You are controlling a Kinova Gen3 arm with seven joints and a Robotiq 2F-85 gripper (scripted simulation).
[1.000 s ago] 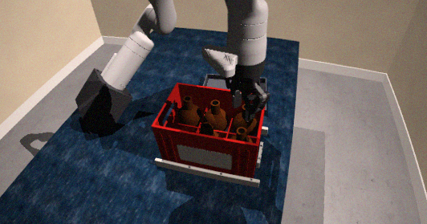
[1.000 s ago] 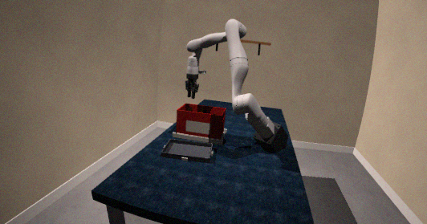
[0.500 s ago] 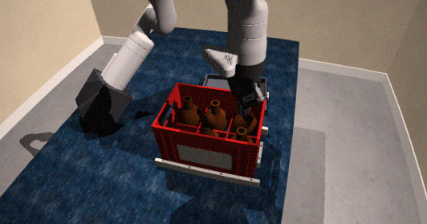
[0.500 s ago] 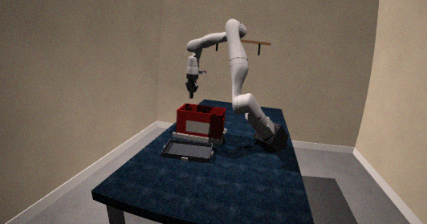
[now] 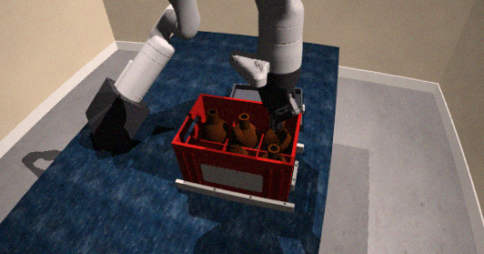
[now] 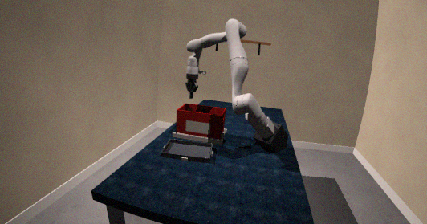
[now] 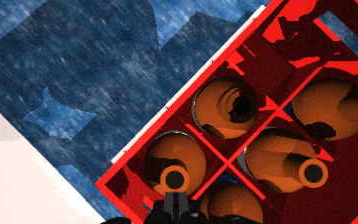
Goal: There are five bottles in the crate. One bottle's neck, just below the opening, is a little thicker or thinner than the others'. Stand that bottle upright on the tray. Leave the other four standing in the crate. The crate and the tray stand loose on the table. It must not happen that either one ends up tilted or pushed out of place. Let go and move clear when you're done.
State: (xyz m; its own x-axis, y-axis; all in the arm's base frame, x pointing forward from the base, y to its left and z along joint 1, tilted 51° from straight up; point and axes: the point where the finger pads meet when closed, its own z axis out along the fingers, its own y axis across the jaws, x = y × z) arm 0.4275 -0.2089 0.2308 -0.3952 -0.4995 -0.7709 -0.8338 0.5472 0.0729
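The crate is 10 cm behind my hand, 1 cm to the left of it and 16 cm below it. From my hand the other things lie so: grey tray (18 cm behind, 27 cm to the left, 23 cm below).
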